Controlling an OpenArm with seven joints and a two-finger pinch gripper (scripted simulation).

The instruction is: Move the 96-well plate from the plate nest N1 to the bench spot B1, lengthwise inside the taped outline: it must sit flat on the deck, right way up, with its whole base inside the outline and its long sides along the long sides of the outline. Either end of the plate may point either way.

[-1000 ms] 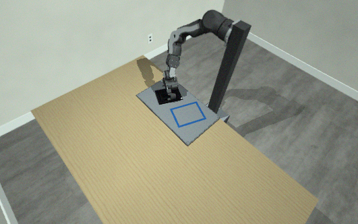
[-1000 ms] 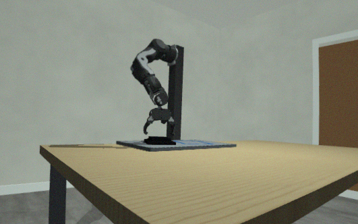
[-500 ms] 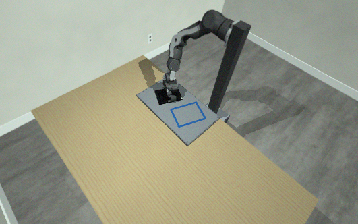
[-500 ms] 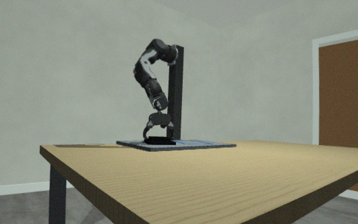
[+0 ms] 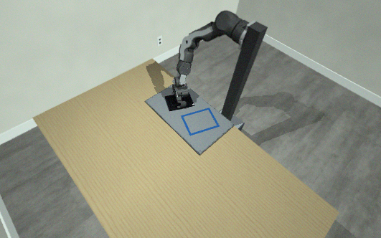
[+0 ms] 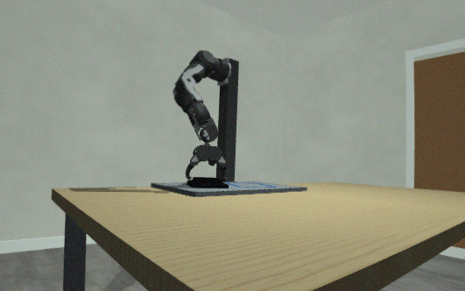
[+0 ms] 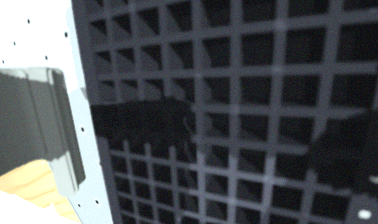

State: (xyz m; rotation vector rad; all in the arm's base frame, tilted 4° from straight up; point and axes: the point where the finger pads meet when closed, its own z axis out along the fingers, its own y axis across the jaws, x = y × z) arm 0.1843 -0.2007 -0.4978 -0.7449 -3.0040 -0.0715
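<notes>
Now: hand right at the black 96-well plate. The rest, counted from my hand: black plate nest N1: 1 cm below.
</notes>
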